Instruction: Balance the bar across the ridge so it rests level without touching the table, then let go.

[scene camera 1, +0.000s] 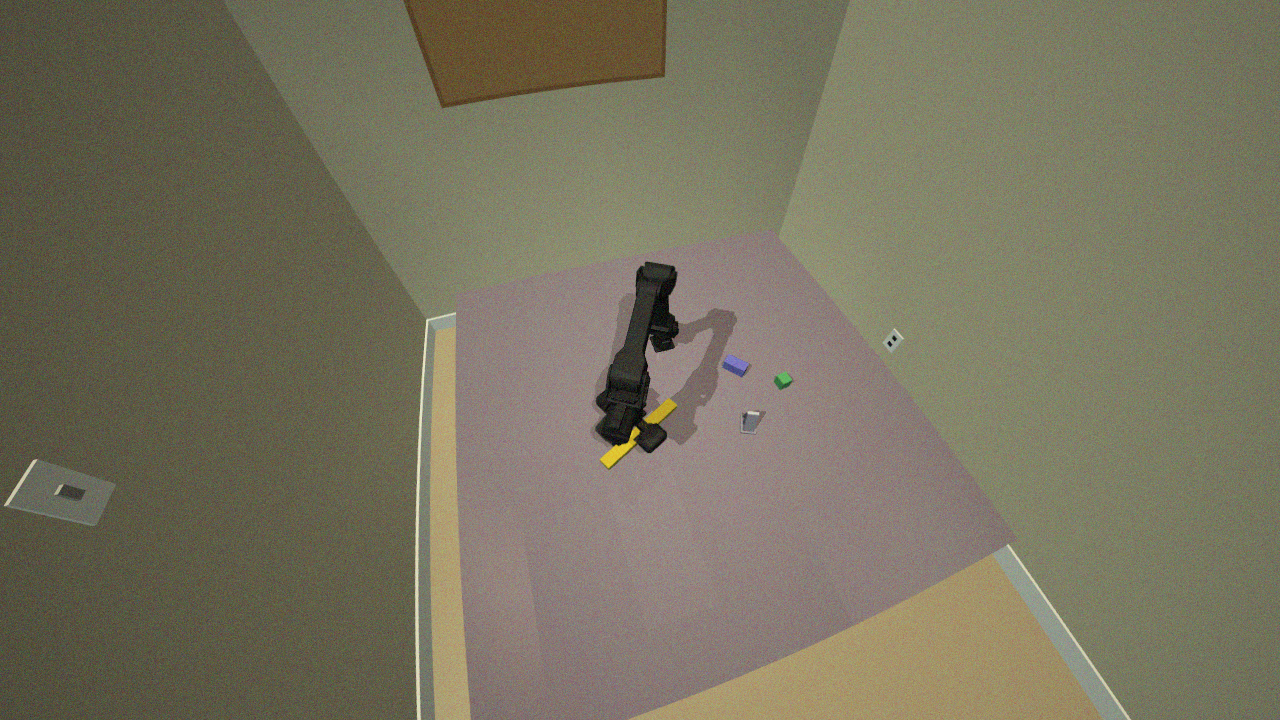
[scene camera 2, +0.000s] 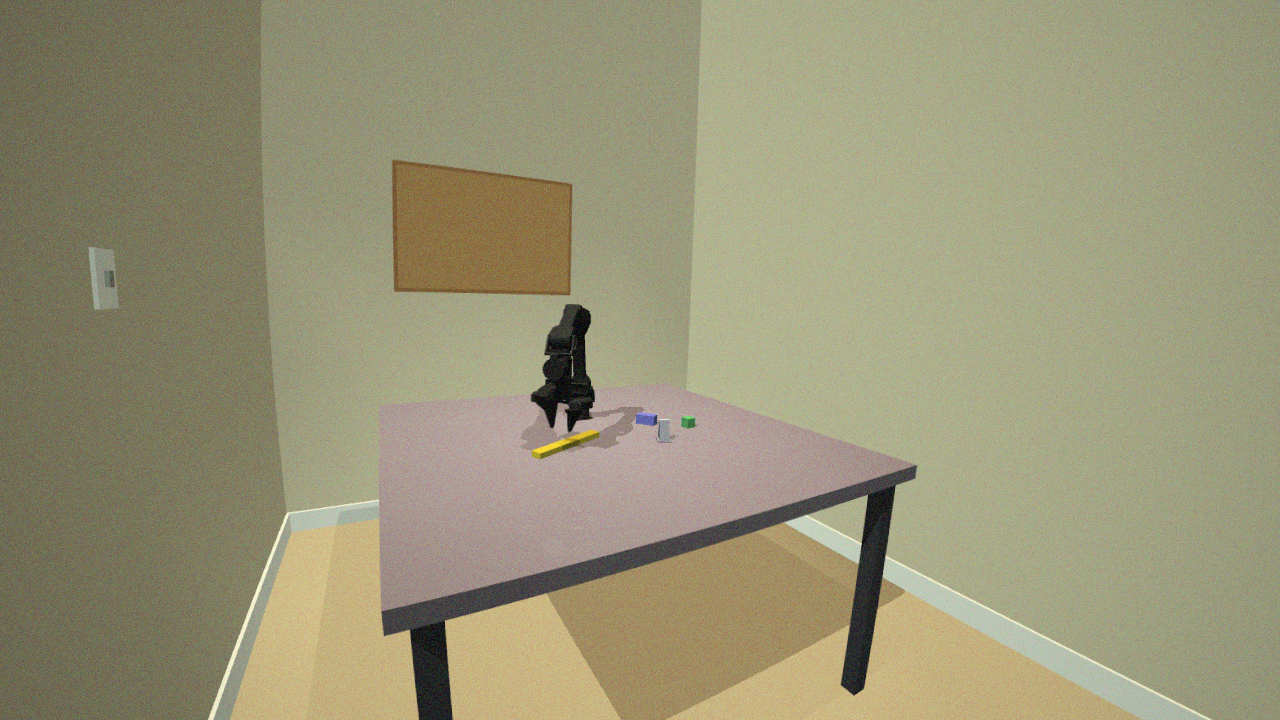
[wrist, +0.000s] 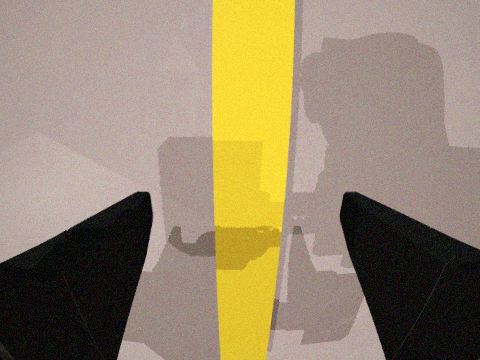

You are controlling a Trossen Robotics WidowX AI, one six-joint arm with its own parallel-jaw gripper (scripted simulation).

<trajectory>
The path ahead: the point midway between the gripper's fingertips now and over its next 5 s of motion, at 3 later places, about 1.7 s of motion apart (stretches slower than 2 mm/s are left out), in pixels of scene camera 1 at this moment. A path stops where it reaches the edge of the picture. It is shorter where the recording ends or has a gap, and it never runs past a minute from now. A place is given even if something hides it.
My gripper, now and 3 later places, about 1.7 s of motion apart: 631, 433; 632, 436; 648, 424; 726, 422
</trajectory>
